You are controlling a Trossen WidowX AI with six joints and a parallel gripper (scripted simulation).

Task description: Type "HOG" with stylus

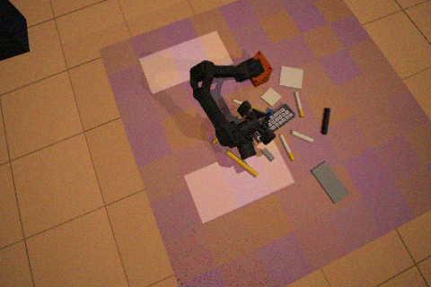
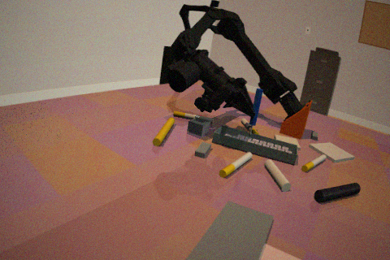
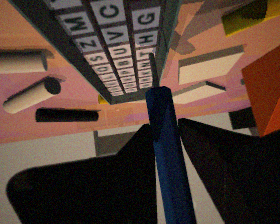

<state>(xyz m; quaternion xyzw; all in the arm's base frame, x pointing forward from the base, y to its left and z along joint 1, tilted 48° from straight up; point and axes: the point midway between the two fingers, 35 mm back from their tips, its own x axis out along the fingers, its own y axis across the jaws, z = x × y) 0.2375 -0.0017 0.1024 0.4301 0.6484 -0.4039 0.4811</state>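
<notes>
Now: the white cylinder 13 cm to the left of my gripper tip, 12 cm ahead of it and 7 cm below it. From my gripper tip the other things lie so: blue stylus 1 cm below; yellow stick 16 cm to the right, 14 cm ahead, 7 cm below; white pad 21 cm to the left, 17 cm behind, 8 cm below.
</notes>
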